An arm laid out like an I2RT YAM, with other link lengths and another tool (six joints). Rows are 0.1 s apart.
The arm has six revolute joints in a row. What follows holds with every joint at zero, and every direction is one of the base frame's.
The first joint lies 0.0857 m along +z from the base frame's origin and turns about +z.
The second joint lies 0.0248 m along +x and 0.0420 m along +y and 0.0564 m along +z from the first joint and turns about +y.
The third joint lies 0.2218 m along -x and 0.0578 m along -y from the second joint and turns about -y.
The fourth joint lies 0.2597 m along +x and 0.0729 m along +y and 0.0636 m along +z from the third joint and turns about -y.
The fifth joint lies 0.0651 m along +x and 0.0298 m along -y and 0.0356 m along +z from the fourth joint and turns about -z.
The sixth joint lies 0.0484 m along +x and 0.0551 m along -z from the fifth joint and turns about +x.
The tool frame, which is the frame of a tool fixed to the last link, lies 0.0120 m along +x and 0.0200 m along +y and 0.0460 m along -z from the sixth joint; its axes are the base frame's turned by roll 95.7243, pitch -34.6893 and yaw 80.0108 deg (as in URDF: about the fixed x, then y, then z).
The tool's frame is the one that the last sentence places.
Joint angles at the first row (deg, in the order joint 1, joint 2, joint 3, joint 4, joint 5, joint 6):
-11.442 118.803 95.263 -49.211 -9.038 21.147
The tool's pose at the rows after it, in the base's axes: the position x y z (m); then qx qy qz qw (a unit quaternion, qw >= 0):
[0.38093, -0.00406, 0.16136, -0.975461, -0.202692, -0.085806, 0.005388]
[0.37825, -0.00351, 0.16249, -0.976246, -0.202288, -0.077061, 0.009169]
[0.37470, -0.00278, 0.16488, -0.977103, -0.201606, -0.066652, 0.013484]
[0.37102, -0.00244, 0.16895, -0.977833, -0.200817, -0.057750, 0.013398]
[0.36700, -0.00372, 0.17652, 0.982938, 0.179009, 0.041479, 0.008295]
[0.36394, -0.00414, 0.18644, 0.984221, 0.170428, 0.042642, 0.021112]
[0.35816, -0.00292, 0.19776, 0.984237, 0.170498, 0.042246, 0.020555]
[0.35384, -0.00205, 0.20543, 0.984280, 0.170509, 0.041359, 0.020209]
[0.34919, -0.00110, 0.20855, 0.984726, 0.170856, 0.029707, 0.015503]
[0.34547, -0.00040, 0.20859, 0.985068, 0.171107, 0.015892, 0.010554]
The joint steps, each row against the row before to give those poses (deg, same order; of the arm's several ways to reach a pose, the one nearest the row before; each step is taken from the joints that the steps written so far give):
0.000 0.000 0.000 -1.596 0.000 -0.022
0.000 -0.108 0.001 -1.202 0.000 0.021
0.000 -0.285 -0.001 -1.573 0.022 0.045
0.000 -0.611 0.002 -1.552 0.415 -0.001
0.001 -1.465 -0.001 -2.055 3.388 2.034
-0.002 -1.769 0.001 -1.049 1.464 0.763
0.001 -1.815 0.001 -1.881 -0.043 0.001
-0.001 -1.247 -0.002 -1.354 0.000 0.000
0.000 -0.416 -0.024 -1.835 -0.022 -0.022
0.001 0.023 -0.151 -1.508 0.044 -0.021

